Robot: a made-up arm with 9 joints. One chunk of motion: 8 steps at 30 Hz.
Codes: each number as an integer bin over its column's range. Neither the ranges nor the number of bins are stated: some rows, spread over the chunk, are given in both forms.
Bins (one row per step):
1: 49 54 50 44 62 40
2: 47 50 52 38 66 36
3: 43 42 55 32 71 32
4: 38 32 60 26 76 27
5: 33 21 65 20 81 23
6: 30 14 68 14 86 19
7: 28 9 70 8 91 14
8: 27 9 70 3 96 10
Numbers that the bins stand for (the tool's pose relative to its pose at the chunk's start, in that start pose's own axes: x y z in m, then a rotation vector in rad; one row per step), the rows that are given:
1: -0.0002 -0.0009 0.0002 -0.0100 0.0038 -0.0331
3: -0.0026 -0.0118 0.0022 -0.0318 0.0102 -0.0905
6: -0.0079 -0.0373 0.0075 -0.0645 0.0208 -0.1837
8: -0.0091 -0.0418 0.0083 -0.0845 0.0279 -0.2483
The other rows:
2: -0.0010 -0.0045 0.0010 -0.0209 0.0067 -0.0618
4: -0.0046 -0.0209 0.0042 -0.0427 0.0137 -0.1264
5: -0.0067 -0.0309 0.0063 -0.0536 0.0173 -0.1551
7: -0.0087 -0.0418 0.0083 -0.0755 0.0243 -0.2196

